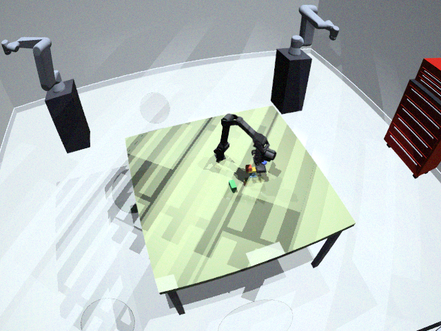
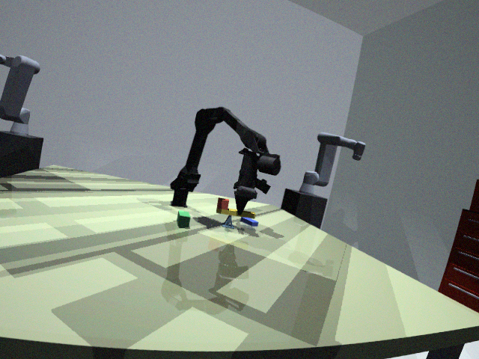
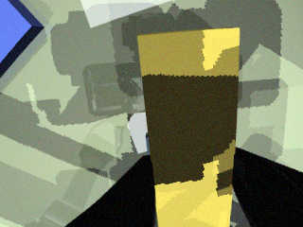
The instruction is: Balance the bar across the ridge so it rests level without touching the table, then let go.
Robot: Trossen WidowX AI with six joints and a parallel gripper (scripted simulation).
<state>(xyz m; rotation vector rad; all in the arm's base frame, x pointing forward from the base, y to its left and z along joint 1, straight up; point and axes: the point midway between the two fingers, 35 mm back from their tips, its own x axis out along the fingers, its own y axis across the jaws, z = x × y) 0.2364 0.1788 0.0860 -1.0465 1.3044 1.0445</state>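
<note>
Right now my gripper tip is 40 mm to the left of the yellow bar, 10 mm below it and 10 mm past it. Round my gripper tip: blue block: 90 mm behind, 80 mm to the left, 40 mm below; then green block: 190 mm to the right, 40 mm below, 40 mm ahead.
</note>
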